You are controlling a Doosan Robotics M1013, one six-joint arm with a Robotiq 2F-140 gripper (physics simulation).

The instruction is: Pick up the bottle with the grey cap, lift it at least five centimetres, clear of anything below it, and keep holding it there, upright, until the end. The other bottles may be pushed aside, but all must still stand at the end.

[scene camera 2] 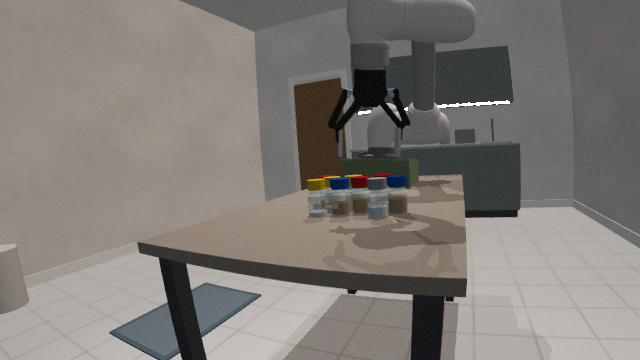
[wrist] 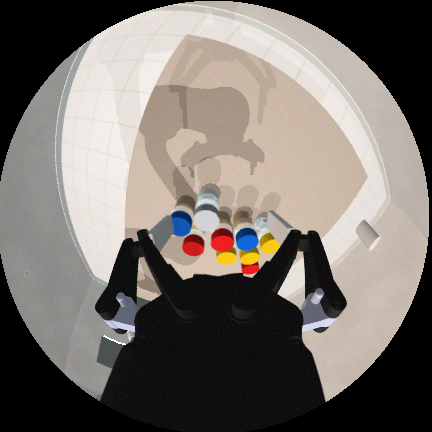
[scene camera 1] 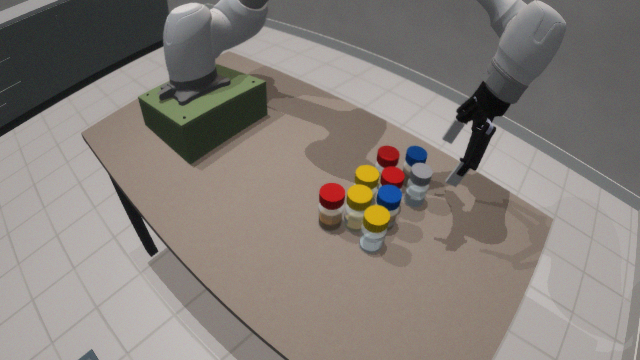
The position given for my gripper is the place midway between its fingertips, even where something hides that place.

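Observation:
I can see a yellow-capped bottle point(scene camera 1: 376, 218) and a red-capped bottle point(scene camera 1: 331, 196). There is a grey-capped bottle point(scene camera 1: 417, 186) too, and I see the grey-capped bottle point(scene camera 2: 377, 197) again, just as I see the grey-capped bottle point(wrist: 206, 216). My own gripper is visible as well: I find my gripper point(scene camera 1: 448, 160), my gripper point(scene camera 2: 369, 153) and my gripper point(wrist: 219, 221).

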